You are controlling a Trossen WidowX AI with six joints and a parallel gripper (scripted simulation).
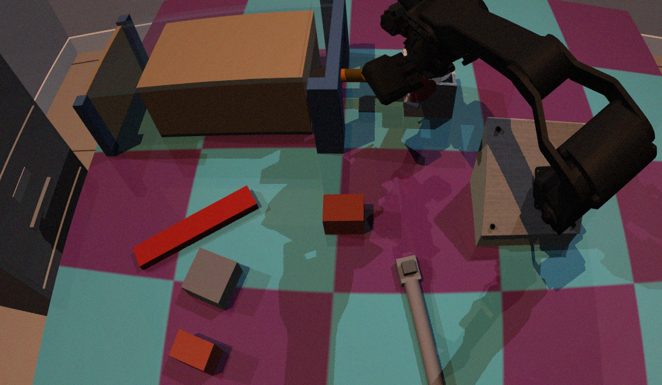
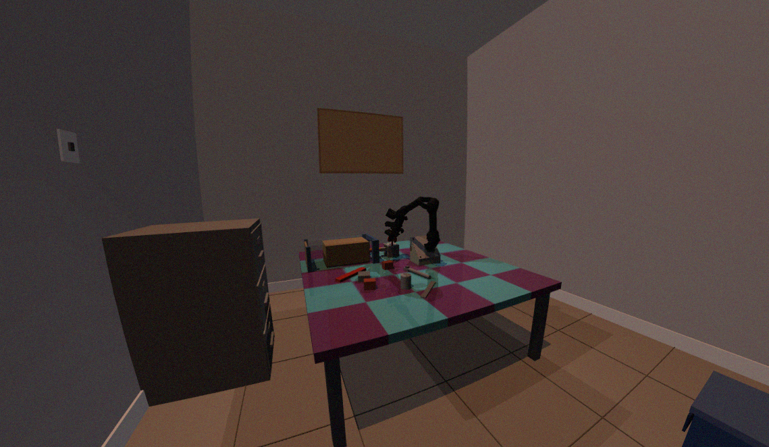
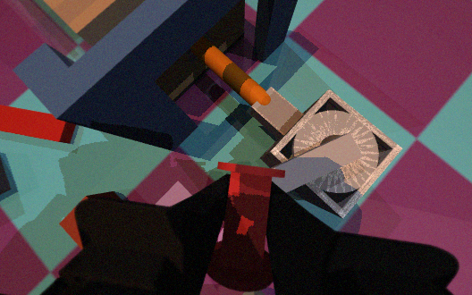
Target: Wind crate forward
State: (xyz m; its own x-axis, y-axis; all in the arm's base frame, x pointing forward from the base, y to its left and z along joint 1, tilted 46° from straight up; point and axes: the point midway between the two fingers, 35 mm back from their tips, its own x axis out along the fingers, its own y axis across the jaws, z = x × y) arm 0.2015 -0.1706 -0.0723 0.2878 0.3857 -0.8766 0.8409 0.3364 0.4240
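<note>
The grey crank handle lies 3 cm below my gripper tip, 2 cm to the right of it and 2 cm behind it. Round my gripper tip: blue steel frame 11 cm ahead, 9 cm to the right, 3 cm below; then red knob 1 cm to the left, 1 cm behind; then grey winch 10 cm below, 9 cm to the right, 7 cm behind.
</note>
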